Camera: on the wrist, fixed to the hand. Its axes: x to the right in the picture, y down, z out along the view.
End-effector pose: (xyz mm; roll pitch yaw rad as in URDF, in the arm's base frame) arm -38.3 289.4 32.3 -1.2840 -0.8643 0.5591
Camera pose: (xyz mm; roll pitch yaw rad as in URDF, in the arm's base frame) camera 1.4 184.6 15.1 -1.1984 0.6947 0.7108
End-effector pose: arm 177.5 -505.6 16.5 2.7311 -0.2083 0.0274
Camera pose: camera 132.1 -432.0 89.8 -2.6236 -0.5683 -1.6713
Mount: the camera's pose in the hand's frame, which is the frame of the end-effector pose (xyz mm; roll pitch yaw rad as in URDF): -27.3 -36.4 -103.8 0.2731 0.1704 1.5646
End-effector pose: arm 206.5 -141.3 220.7 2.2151 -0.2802 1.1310
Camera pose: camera 96.5 -128.7 245.1 -2.3134 -1.0290 -0.9243
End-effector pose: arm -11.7 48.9 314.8 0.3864 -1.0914 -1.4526
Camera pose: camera 3.7 -34.8 239.9 -0.8265 -0.1045 0.3077
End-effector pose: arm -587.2 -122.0 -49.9 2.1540 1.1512 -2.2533
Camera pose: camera -512.8 -199.6 -14.1 2.0216 -0.3764 -2.6993
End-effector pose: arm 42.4 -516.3 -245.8 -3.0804 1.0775 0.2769
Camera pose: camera 111.4 -465.5 -171.6 2.3356 -0.0462 -1.1947
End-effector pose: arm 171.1 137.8 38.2 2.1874 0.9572 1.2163
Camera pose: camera 75.1 183.0 78.0 2.1389 -0.5403 0.6890
